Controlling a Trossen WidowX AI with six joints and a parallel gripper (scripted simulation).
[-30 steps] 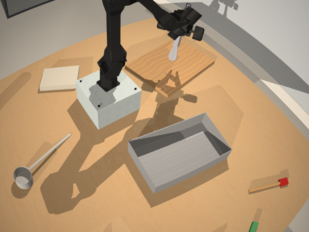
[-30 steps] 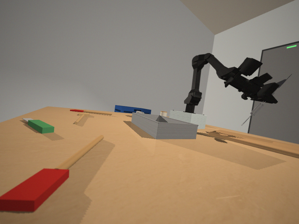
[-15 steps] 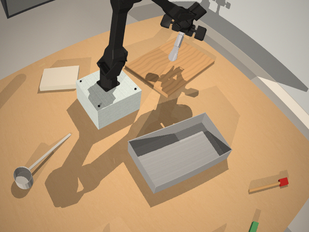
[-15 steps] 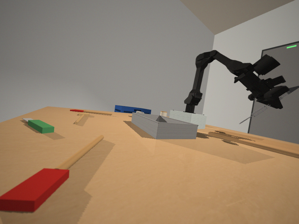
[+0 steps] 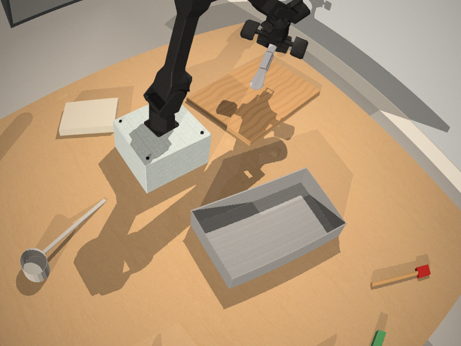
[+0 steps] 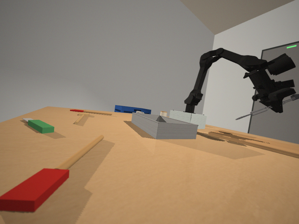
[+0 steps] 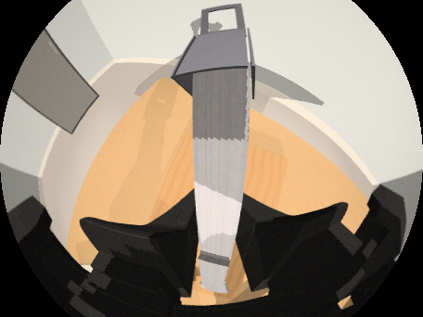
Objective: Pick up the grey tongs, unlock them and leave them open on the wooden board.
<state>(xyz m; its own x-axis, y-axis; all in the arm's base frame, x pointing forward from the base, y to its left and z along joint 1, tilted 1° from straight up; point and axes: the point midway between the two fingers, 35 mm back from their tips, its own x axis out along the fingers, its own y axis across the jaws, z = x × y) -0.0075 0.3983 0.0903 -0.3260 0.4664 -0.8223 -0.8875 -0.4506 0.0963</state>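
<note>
The wooden board lies 2 cm ahead of my gripper tip, 5 cm to the right of it and 15 cm below it. The rest, counted from my gripper tip: beige slab: 23 cm behind, 51 cm to the right, 14 cm below; then grey roasting tin: 36 cm ahead, 38 cm to the right, 13 cm below.
</note>
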